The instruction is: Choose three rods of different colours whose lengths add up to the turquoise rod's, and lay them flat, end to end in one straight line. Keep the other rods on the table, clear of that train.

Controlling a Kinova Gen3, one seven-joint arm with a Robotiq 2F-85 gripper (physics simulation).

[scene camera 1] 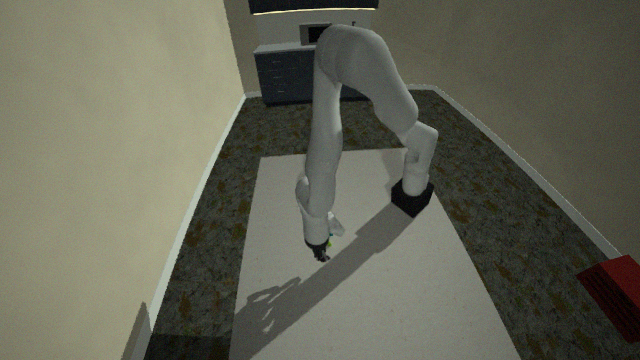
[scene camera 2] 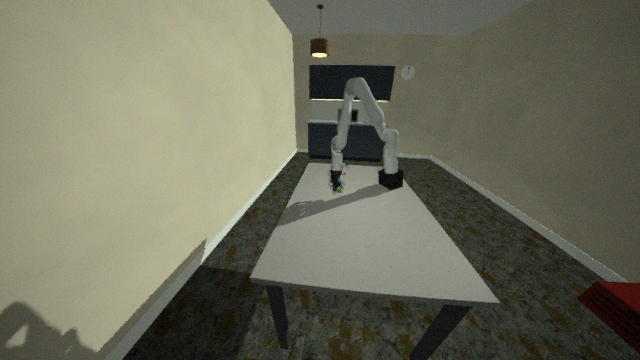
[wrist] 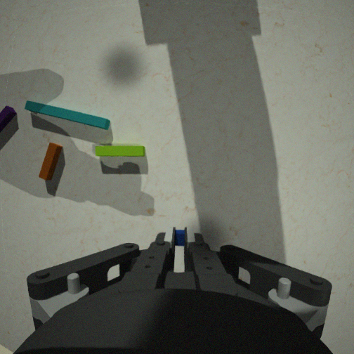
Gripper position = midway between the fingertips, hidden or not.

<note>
In view: the gripper (wrist: 179, 238) and a turquoise rod (wrist: 63, 113).
</note>
